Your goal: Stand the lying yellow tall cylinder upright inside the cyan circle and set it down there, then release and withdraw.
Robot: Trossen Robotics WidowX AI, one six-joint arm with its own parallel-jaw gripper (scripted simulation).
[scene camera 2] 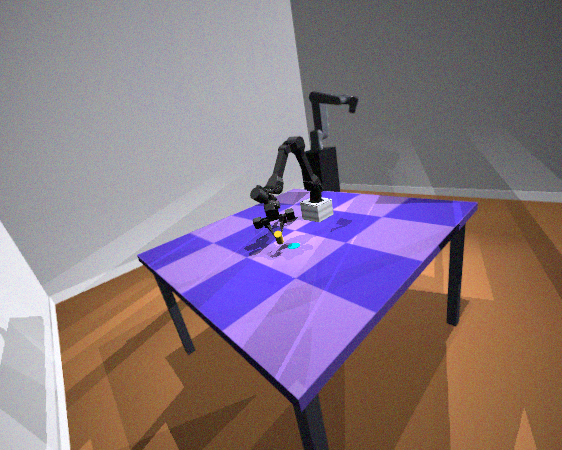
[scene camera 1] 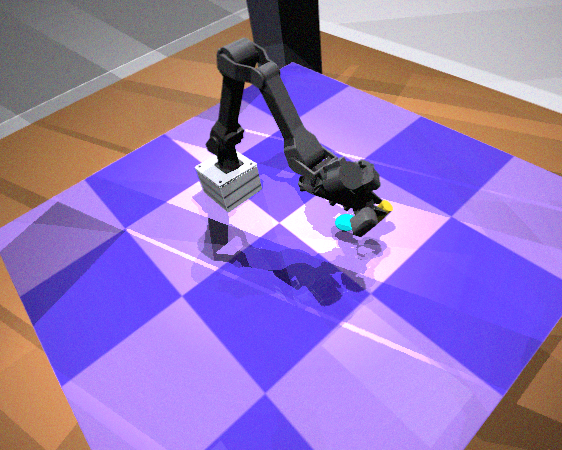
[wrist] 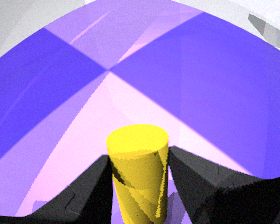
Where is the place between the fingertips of my gripper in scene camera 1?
383,208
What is my gripper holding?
A yellow cylinder.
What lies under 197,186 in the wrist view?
My gripper.
